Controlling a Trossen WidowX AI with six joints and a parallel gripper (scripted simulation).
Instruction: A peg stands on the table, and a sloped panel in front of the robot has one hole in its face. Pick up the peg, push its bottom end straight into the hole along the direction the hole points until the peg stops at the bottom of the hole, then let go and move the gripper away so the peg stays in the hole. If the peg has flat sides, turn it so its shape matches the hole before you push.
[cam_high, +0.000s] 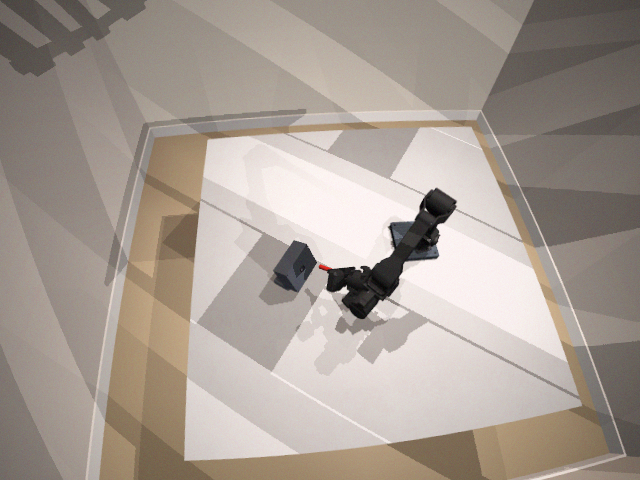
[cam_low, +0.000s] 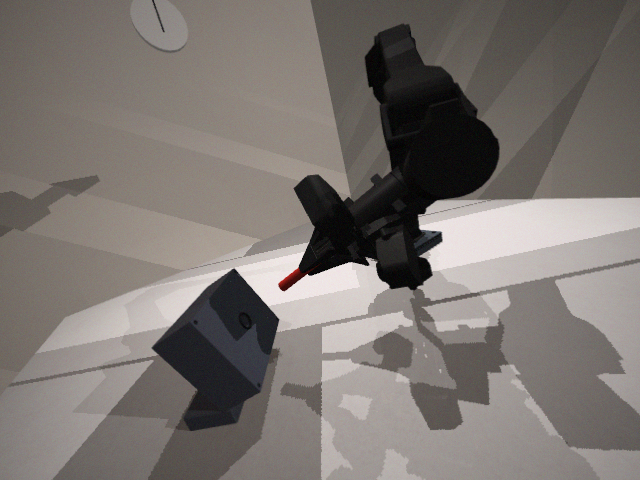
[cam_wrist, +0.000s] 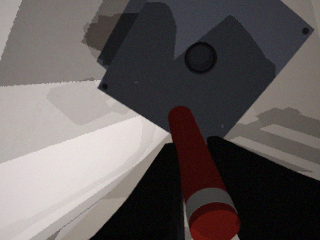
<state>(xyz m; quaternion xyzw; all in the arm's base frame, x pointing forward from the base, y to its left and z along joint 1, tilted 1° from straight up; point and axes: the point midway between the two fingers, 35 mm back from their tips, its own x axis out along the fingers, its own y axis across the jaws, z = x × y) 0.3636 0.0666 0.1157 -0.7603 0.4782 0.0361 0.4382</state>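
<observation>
Now: gripper tip 9 cm short of the sloped panel, 7 cm to the left of it and 5 cm above it. The rest, counted from my gripper tip: red peg 1 cm to the left, 1 cm behind, 1 cm above.
</observation>
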